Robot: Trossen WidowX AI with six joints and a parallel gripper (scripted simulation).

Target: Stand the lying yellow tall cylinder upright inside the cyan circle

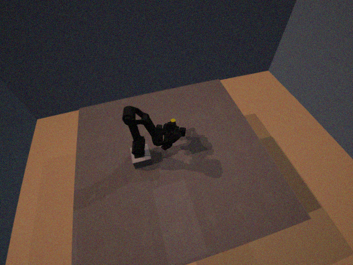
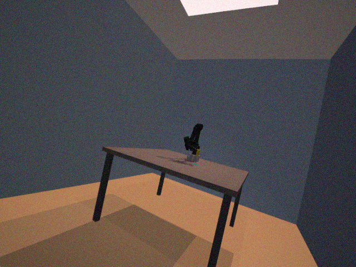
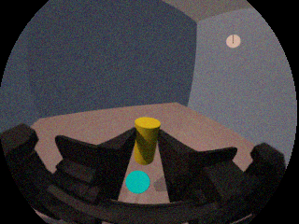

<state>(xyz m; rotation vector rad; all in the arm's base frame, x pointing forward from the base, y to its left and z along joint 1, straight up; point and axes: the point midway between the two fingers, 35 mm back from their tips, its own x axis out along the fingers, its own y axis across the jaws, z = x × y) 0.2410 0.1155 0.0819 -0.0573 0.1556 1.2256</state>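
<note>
Now: gripper tip 16 cm above the cyan circle and 2 cm past it. Also, from my gripper tip: yellow tall cylinder 2 cm below.
</note>
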